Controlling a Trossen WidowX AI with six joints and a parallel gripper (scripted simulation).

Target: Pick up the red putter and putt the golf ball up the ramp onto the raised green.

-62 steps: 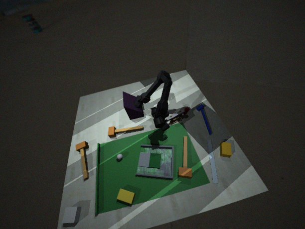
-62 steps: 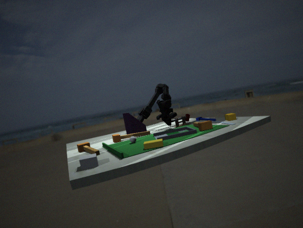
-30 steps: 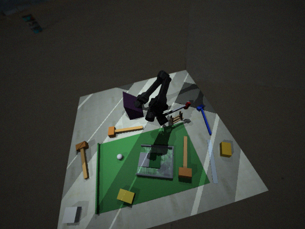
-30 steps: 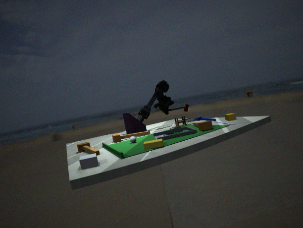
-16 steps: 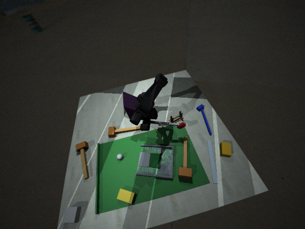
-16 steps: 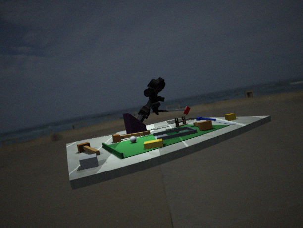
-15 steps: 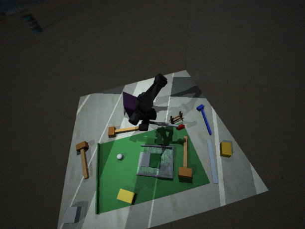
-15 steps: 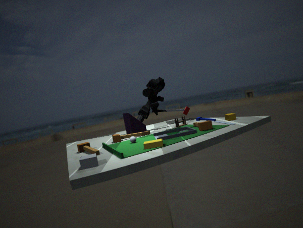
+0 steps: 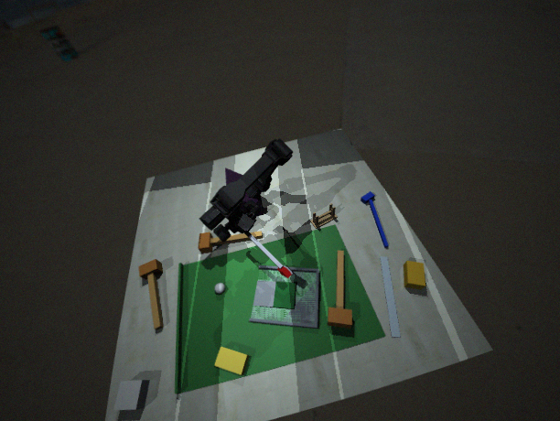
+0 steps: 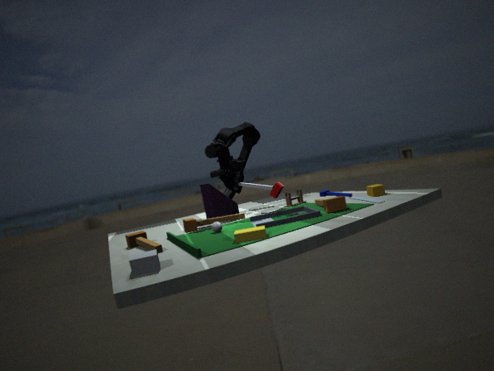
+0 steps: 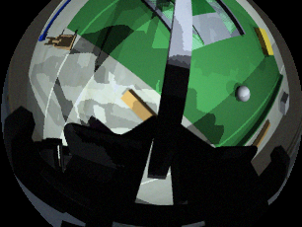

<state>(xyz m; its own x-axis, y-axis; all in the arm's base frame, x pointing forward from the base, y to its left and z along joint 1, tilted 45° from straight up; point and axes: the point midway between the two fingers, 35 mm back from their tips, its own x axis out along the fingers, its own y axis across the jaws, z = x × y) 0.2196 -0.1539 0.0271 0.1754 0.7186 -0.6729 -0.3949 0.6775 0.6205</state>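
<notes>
My gripper tip is now 110 mm short of the red putter and 50 mm to the right of it. Round my gripper tip: white golf ball (130 mm ahead, 170 mm to the right, 130 mm below); green mat (230 mm ahead, 150 mm below); small wooden stand (10 mm behind, 360 mm to the left, 120 mm below).
</notes>
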